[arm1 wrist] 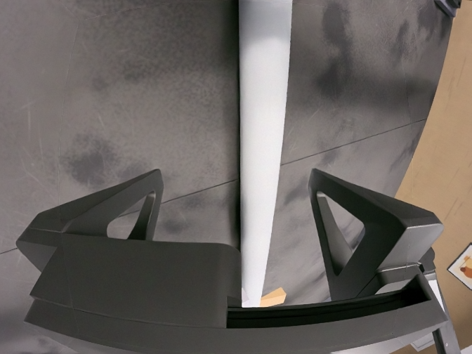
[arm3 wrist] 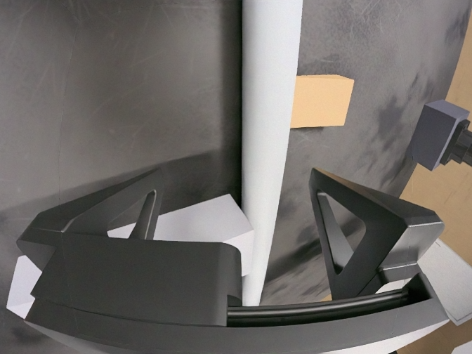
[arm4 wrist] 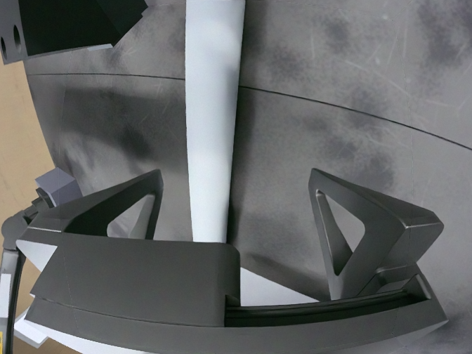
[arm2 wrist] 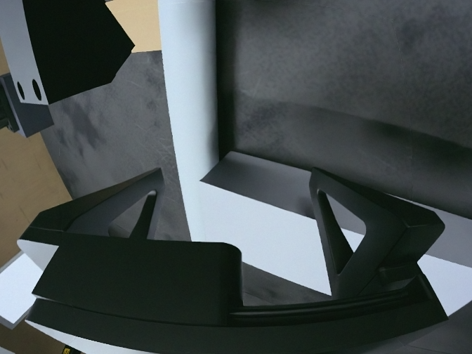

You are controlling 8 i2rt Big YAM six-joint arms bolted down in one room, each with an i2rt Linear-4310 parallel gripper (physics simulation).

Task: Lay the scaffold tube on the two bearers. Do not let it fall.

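The long white scaffold tube point(arm1 wrist: 265, 110) point(arm2 wrist: 192, 90) point(arm3 wrist: 270, 100) point(arm4 wrist: 212, 110) runs lengthwise through all four wrist views. My arm1 gripper point(arm1 wrist: 236, 171), arm2 gripper point(arm2 wrist: 236, 170), arm3 gripper point(arm3 wrist: 236, 170) and arm4 gripper point(arm4 wrist: 236, 171) are open, with the tube seen passing through the gap between each pair of fingers, not clamped. A tan block point(arm1 wrist: 274, 297) point(arm2 wrist: 135, 25) point(arm3 wrist: 322, 102), which looks like a bearer, shows partly behind the tube. Whether the tube touches it I cannot tell. A second bearer cannot be made out. The grippers of arm5 to arm8 cannot be identified in these views.
Pale angular blocks point(arm2 wrist: 270, 240) point(arm3 wrist: 200, 220) point(arm4 wrist: 270, 290) stand close by the tube. A black arm part point(arm2 wrist: 75, 45) point(arm4 wrist: 75, 25) juts in at top left. A grey-blue block point(arm3 wrist: 435, 132) point(arm4 wrist: 60, 185) on a dark mount is near the tan strip point(arm1 wrist: 435, 100) point(arm3 wrist: 430, 195) beside the dark surface.
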